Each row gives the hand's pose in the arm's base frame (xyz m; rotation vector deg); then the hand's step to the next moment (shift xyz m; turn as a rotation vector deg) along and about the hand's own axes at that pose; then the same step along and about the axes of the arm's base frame.
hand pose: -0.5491 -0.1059 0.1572 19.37 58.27 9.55
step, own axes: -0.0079 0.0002 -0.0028 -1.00 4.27 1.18
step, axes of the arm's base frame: -0.0065 -0.0016 0.0051 0.57 3.47 2.87
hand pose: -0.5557 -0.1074 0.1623 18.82 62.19 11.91
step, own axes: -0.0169 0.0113 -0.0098 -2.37 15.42 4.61
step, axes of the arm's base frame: -0.0165 0.0066 0.0139 2.95 12.87 9.50
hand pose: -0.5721 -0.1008 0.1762 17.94 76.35 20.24
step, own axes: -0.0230 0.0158 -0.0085 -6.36 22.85 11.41
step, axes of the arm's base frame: -0.0140 0.0048 0.0252 8.28 17.78 17.55
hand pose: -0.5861 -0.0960 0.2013 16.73 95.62 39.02
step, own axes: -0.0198 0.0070 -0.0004 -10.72 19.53 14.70
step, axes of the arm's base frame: 0.0027 -0.0053 0.0201 12.99 13.67 18.89
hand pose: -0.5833 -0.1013 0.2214 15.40 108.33 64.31
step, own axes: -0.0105 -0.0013 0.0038 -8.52 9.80 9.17
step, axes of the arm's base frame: 0.0093 -0.0045 0.0044 9.73 6.14 10.97
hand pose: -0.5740 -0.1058 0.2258 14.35 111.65 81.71
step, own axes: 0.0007 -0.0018 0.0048 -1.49 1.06 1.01
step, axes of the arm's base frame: 0.0029 0.0033 -0.0026 1.48 0.38 1.42
